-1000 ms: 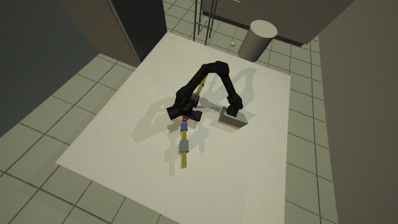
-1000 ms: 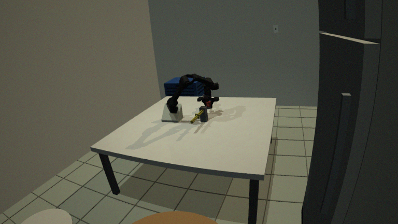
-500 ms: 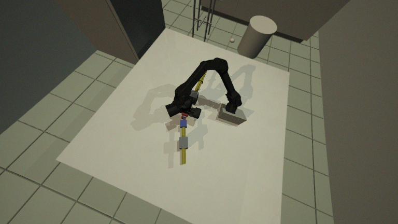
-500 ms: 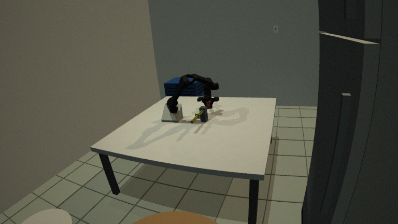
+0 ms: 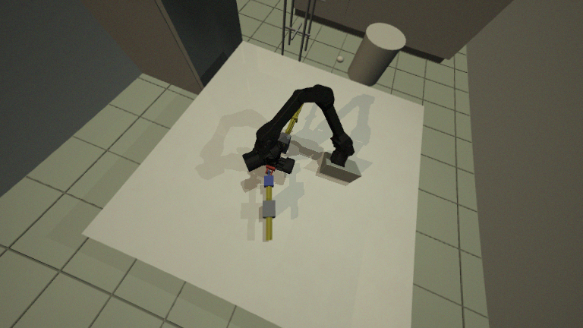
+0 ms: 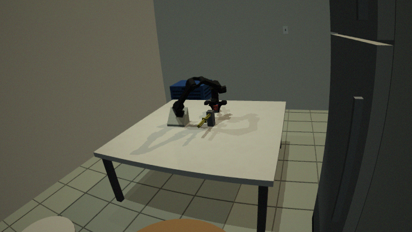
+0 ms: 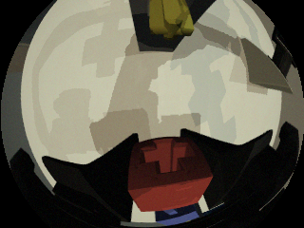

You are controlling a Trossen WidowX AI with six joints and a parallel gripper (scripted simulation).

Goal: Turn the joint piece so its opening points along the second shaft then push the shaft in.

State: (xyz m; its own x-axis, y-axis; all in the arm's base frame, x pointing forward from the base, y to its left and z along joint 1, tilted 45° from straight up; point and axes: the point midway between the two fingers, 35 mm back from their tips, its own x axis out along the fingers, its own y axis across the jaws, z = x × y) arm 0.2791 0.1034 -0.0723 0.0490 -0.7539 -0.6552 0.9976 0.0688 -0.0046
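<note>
Right now my gripper tip is 4 cm below the red square joint piece and 2 cm to the right of it.
</note>
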